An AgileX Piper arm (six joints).
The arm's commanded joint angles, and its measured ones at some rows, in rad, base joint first. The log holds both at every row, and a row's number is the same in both.
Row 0, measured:
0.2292 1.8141 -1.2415 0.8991 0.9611 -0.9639
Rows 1 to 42, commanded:
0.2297 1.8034 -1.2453 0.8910 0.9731 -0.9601
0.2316 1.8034 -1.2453 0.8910 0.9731 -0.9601
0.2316 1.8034 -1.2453 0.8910 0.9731 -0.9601
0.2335 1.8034 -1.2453 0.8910 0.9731 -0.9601
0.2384 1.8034 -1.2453 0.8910 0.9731 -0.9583
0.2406 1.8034 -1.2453 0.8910 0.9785 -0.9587
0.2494 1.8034 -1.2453 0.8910 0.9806 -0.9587
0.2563 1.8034 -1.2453 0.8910 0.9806 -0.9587
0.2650 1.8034 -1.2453 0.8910 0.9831 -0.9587
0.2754 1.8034 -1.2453 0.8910 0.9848 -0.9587
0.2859 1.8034 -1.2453 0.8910 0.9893 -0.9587
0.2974 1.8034 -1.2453 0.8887 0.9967 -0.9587
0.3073 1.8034 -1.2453 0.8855 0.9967 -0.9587
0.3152 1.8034 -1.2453 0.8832 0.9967 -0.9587
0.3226 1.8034 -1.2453 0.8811 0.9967 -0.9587
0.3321 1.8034 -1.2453 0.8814 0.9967 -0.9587
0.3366 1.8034 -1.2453 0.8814 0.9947 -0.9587
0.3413 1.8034 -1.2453 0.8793 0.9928 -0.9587
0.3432 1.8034 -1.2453 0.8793 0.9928 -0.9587
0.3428 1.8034 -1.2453 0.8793 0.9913 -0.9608
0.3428 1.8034 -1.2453 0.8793 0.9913 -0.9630
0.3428 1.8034 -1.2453 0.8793 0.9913 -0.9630
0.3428 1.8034 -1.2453 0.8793 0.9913 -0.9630
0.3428 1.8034 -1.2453 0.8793 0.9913 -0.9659
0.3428 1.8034 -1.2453 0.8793 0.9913 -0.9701
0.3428 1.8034 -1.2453 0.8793 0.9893 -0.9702
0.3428 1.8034 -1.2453 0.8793 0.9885 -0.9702
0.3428 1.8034 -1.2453 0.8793 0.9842 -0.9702
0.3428 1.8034 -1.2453 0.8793 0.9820 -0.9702
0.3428 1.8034 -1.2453 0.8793 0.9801 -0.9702
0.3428 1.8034 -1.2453 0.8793 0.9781 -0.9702
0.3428 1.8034 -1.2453 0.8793 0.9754 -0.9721
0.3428 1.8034 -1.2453 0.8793 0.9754 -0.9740
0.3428 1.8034 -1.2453 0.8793 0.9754 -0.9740
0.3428 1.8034 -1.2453 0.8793 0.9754 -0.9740
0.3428 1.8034 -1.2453 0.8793 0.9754 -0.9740
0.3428 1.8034 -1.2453 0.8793 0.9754 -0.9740
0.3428 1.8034 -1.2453 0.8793 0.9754 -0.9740
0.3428 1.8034 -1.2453 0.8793 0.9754 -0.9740
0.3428 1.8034 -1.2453 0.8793 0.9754 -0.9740
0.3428 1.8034 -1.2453 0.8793 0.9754 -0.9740
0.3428 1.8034 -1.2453 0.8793 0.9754 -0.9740
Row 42, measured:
0.3403 1.8141 -1.2415 0.8824 0.9748 -0.9659
